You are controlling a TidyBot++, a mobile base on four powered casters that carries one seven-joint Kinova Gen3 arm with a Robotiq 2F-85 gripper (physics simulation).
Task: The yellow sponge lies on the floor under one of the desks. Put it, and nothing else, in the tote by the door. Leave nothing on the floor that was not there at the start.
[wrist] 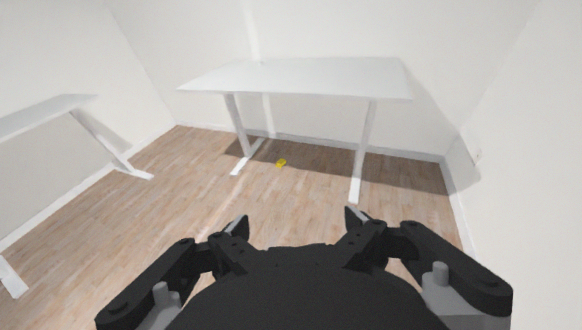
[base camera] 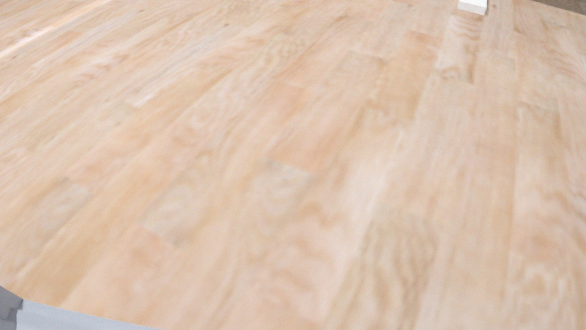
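Note:
The yellow sponge lies on the floor under the white desk in the wrist view, between its two legs and nearer the left one, at the edge of the desk's shadow. My gripper is open, with nothing between its fingers. It is well short of the sponge, on the near side of the desk. The sponge does not show in the base camera view. The tote by the door shows in neither view.
The desk's left foot and right foot flank the sponge. A second desk stands at the left. Walls rise behind and at the right. A white foot end shows at the base camera view's top right.

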